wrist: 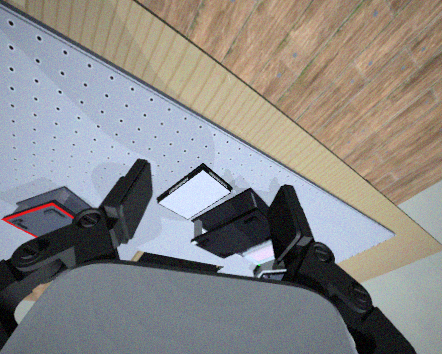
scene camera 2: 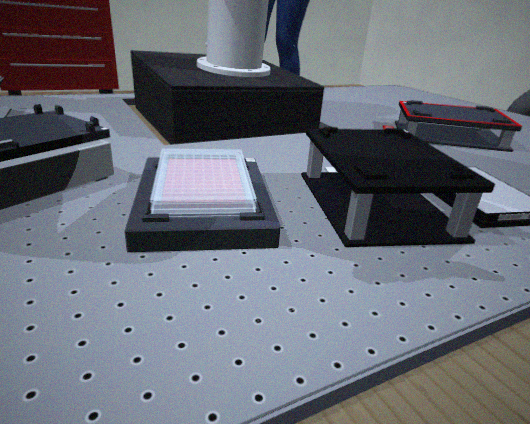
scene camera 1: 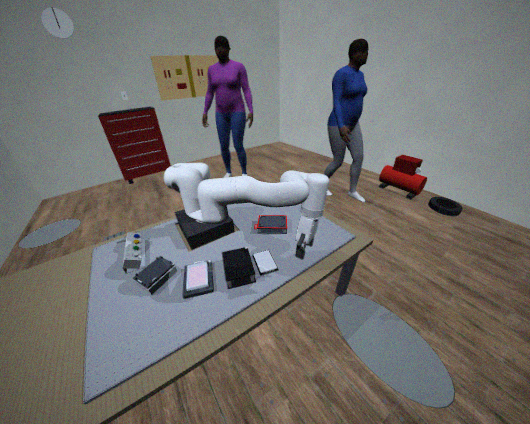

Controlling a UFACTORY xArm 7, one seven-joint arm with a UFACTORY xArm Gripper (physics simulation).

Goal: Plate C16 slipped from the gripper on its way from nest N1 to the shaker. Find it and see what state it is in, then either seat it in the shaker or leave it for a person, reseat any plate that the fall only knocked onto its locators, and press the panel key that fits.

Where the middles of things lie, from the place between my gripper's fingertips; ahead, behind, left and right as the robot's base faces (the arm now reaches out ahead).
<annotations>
I see the white plate (wrist: 202,187) 170 mm behind my hand, 160 mm below it and 60 mm to the right of it. From my hand the other things lie so: shaker (scene camera 2: 53,151) 490 mm to the right, 400 mm behind, 130 mm below.
</annotations>
